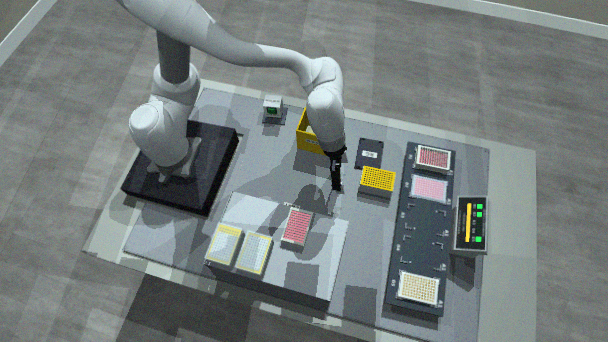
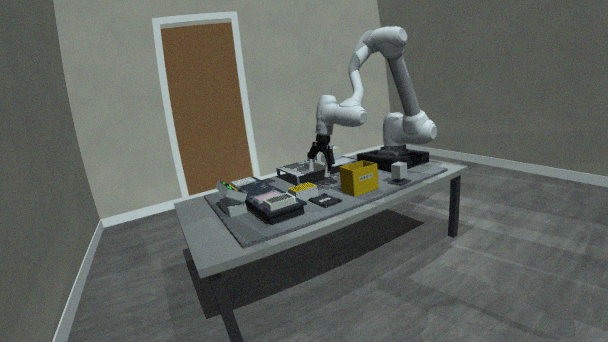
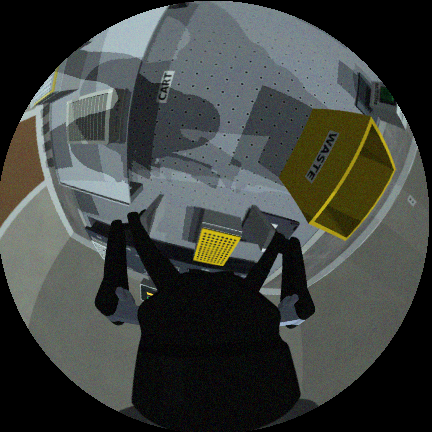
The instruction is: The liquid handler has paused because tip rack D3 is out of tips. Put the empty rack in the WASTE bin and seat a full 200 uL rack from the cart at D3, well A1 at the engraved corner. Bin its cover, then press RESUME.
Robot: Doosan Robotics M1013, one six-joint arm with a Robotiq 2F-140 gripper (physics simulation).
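Frame: origin at the arm's base, x ahead, y left, z up, level; centimetres.
Where they show: gripper, fingertip midpoint: (image 1: 342,177) (image 2: 318,174) (image 3: 207,208); arm's base, origin of the base link: (image 1: 175,155) (image 2: 395,152).
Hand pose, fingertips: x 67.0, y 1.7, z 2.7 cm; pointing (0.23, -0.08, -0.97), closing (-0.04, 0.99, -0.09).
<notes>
Each offset is from my fingertips to the top centre of the thing. "spot": to the spot under its first point. Level surfaces: height alone.
The yellow empty tip rack @[dx +13.5, dy +3.5, dz -2.7 cm] (image 1: 377,178) (image 2: 303,190) (image 3: 217,246) stands upright on the table mat beside a dark flat plate. My gripper (image 1: 335,190) (image 2: 320,168) (image 3: 207,208) is open and empty, above the mat between the rack and the cart. The WASTE bin @[dx -12.0, dy +19.1, dz +4.7 cm] (image 1: 305,141) (image 2: 351,182) (image 3: 305,145) stands behind it. On the cart @[dx -18.6, dy -28.1, dz -2.2 cm] (image 1: 325,272) are two yellow-edged racks @[dx -35.3, dy -33.6, dz +4.2 cm] (image 1: 225,245) @[dx -24.5, dy -34.4, dz +4.2 cm] (image 1: 256,253) with pale tops and a red-topped rack @[dx -12.7, dy -21.8, dz +0.3 cm] (image 1: 298,226) (image 3: 90,117). Slot D3 @[spot: dx +32.2, dy -9.7, dz -3.2 cm] (image 1: 425,219) on the deck is bare. The RESUME button box @[dx -33.7, dy +28.7, dz +1.6 cm] (image 1: 273,106) (image 2: 399,170) stands past the bin.
The dark plate @[dx +9.5, dy +16.4, dz -7.4 cm] (image 1: 363,162) (image 2: 325,200) lies between bin and deck. The deck @[dz -3.2 cm] (image 1: 416,307) holds a red-topped rack @[dx +33.4, dy +14.9, dz -0.1 cm] (image 1: 433,158) at D1, a pink-topped one @[dx +32.8, dy +2.5, dz -1.8 cm] (image 1: 429,188) at D2 and a tan one @[dx +31.0, dy -34.6, dz -1.8 cm] (image 1: 419,288) at D5. A tilted status screen @[spot: dx +46.2, dy -11.3, dz +3.6 cm] (image 1: 471,224) stands beyond it.
</notes>
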